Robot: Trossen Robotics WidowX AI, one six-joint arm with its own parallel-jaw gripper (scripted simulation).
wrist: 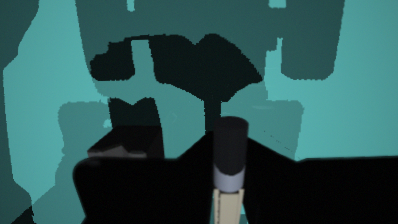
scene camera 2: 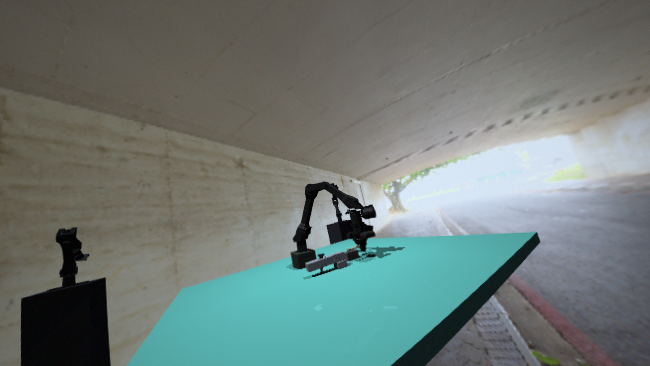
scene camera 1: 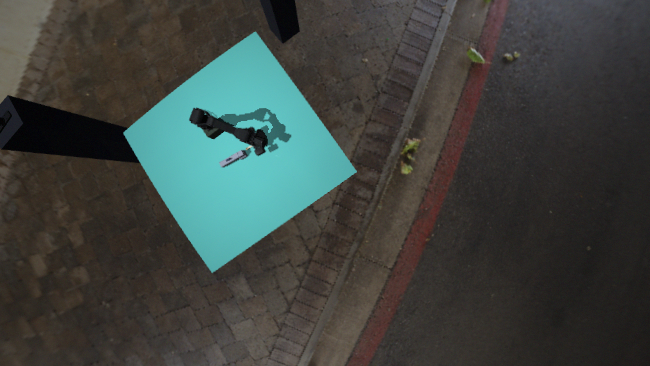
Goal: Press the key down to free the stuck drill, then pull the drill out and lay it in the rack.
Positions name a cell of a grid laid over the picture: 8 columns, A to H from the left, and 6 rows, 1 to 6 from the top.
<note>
The gripper (wrist: E4) carries a drill. Also in view: a small block (wrist: C4).
</note>
